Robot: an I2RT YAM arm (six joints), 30 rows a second.
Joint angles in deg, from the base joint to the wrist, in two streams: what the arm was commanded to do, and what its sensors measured. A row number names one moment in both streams.
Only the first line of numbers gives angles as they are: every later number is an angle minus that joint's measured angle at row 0.
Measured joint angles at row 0:
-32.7, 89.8, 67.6, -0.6, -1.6, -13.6
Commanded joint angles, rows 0 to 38:
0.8, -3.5, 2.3, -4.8, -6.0, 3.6
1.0, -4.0, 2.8, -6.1, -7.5, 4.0
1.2, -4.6, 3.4, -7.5, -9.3, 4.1
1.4, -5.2, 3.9, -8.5, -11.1, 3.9
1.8, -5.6, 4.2, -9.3, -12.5, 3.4
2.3, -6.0, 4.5, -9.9, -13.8, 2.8
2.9, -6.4, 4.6, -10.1, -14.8, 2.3
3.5, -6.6, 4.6, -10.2, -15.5, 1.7
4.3, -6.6, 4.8, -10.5, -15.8, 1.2
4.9, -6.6, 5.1, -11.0, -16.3, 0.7
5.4, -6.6, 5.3, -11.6, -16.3, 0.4
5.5, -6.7, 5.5, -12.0, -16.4, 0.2
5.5, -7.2, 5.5, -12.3, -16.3, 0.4
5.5, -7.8, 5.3, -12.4, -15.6, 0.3
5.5, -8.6, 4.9, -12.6, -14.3, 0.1
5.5, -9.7, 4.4, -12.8, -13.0, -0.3
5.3, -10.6, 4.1, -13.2, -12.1, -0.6
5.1, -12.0, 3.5, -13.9, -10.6, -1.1
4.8, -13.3, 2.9, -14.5, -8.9, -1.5
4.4, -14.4, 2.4, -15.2, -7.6, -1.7
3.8, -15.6, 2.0, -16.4, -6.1, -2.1
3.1, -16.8, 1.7, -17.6, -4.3, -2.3
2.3, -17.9, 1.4, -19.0, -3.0, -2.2
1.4, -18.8, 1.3, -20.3, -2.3, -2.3
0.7, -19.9, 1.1, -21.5, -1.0, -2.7
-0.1, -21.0, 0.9, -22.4, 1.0, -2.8
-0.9, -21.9, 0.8, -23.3, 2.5, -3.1
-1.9, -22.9, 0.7, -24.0, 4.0, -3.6
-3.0, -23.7, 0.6, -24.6, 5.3, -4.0
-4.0, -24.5, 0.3, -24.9, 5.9, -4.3
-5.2, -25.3, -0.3, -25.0, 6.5, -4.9
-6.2, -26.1, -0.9, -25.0, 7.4, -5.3
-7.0, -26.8, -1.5, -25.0, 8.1, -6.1
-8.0, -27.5, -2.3, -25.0, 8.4, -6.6
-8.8, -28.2, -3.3, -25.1, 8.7, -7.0
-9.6, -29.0, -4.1, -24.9, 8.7, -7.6
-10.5, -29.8, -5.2, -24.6, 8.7, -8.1
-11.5, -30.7, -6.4, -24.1, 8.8, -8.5
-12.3, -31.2, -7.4, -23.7, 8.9, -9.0
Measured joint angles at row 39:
-10.7, -29.3, -5.0, -22.9, 7.0, -6.6
